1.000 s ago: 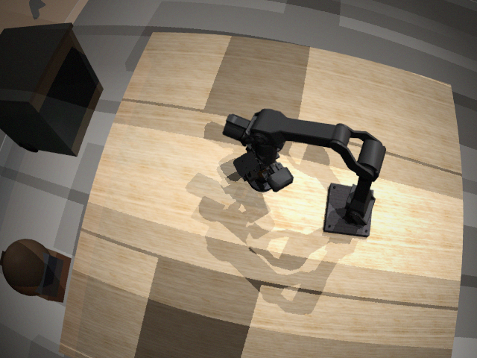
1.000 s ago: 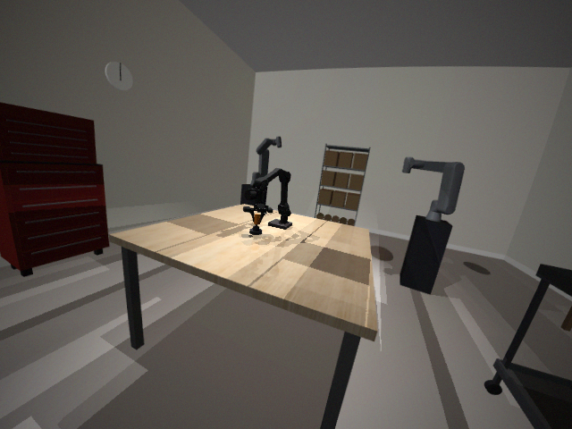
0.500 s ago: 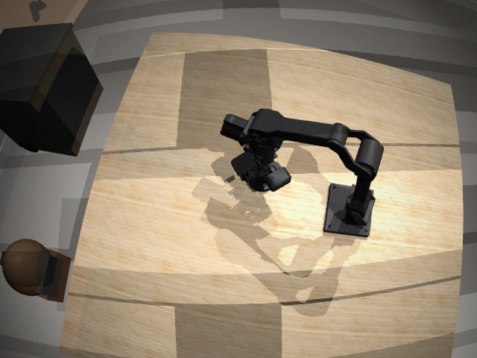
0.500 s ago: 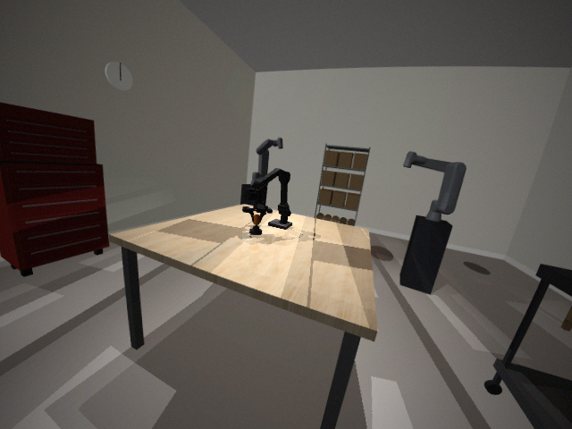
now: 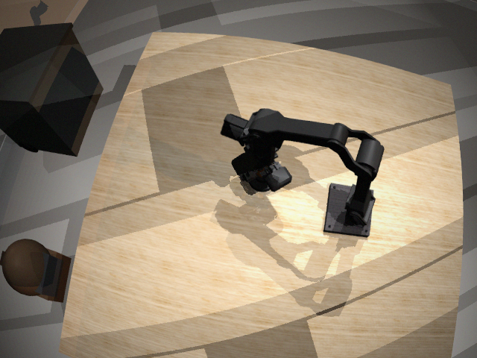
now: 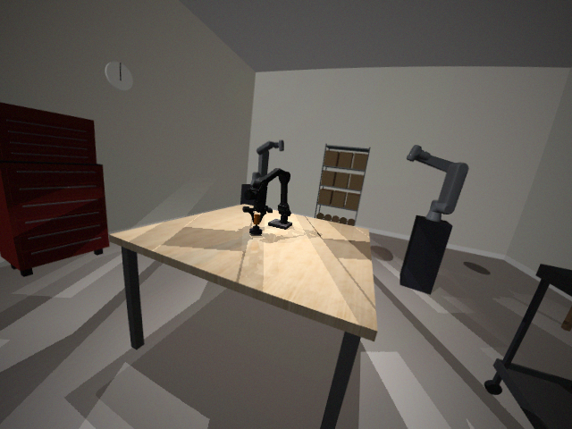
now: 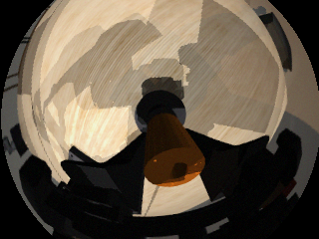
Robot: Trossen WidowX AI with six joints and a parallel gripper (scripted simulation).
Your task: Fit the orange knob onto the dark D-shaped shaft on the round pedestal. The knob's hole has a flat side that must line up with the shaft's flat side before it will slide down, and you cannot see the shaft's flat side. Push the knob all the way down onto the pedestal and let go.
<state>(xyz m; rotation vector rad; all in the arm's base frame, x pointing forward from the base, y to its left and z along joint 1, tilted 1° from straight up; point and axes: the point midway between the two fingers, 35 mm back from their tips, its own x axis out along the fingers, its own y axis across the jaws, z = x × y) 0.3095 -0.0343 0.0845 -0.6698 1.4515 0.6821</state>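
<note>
Now: the orange knob 20 mm above my gripper tip. The rest, counted from my gripper tip: dark round pedestal (40 mm below).
</note>
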